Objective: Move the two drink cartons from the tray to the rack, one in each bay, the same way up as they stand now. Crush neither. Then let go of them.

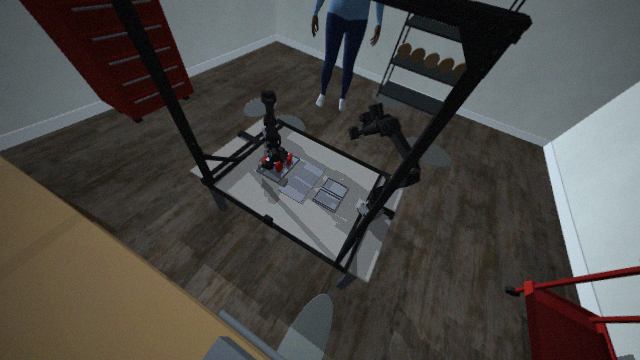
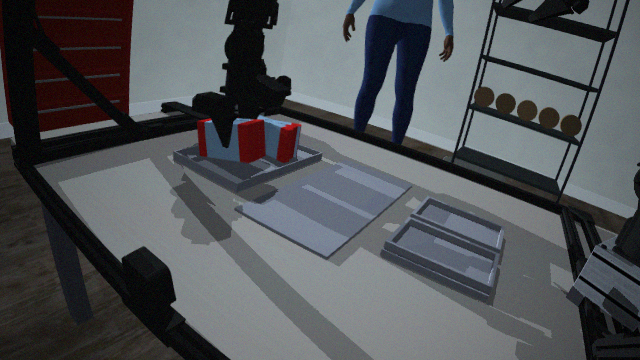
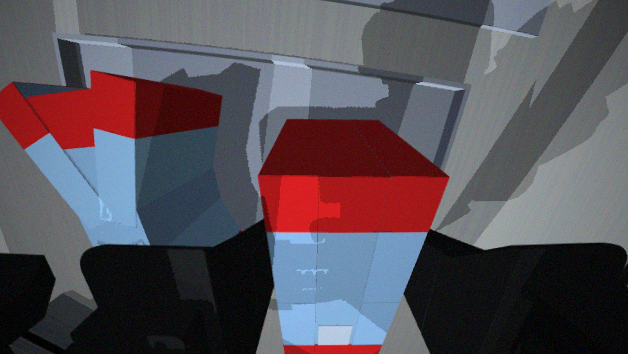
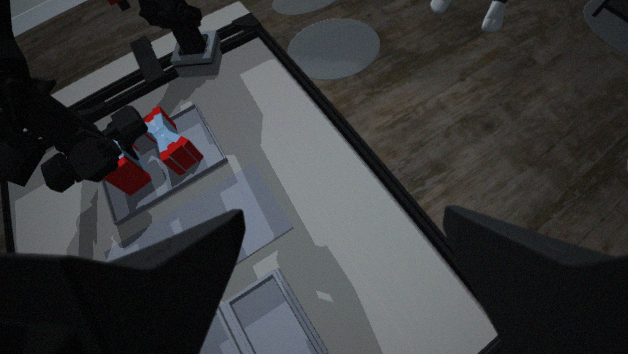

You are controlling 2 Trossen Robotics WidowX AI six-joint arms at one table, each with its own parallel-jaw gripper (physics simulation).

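Frame: origin at the left arm's base, x left, y back, z up, level; centimetres.
Seen in the pictures: left gripper, between the fingertips: [image 1: 274, 165] [image 2: 235, 143] [image 3: 331, 216]; right gripper, between the fingertips: [image 2: 516, 14] [image 4: 343, 218]; left arm's base, origin of its link: [image 4: 193, 45]; right arm's base, origin of its link: [image 2: 638, 258].
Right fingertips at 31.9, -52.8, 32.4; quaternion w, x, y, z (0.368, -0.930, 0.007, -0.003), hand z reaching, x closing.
Observation:
Pixels of each thing's top centre, then the offset from my right fingertips to it, as dx, dy, dz.
- grey tray, centre of its top: [image 3: 253, 192] [image 2: 251, 151] [image 4: 156, 158] [image 1: 278, 163] -36.6, +23.6, -36.4
- second carton, centre of its top: [image 3: 115, 236] [image 2: 268, 120] [image 4: 160, 131] [image 1: 282, 153] -32.9, +26.2, -30.6
- grey rack, centre of its top: [image 2: 454, 233] [image 4: 242, 347] [image 1: 331, 192] -14.7, -11.1, -36.0
One drink carton, light blue with red ends [image 1: 279, 167] [image 2: 251, 141] [image 3: 350, 280] [image 4: 129, 176], is between the fingers of my left gripper [image 1: 272, 163] [image 3: 331, 216], which is shut on it. It hangs a little above the grey tray [image 2: 237, 186] [image 3: 200, 52] [image 4: 170, 192]. The second carton [image 1: 289, 159] [image 2: 287, 142] [image 3: 177, 160] [image 4: 182, 155] stands in the tray beside it, apart from it. The grey rack [image 2: 435, 274] [image 4: 300, 312] has two bays, both empty. My right gripper [image 1: 361, 121] [image 4: 343, 218] is open and empty, raised high near the back right of the table.
A flat grey panel [image 1: 302, 181] [image 2: 320, 210] lies between the tray and the rack. A black frame [image 1: 237, 202] runs around the table and rises at its corners. A person [image 1: 345, 45] [image 2: 397, 65] stands beyond the table's back edge.

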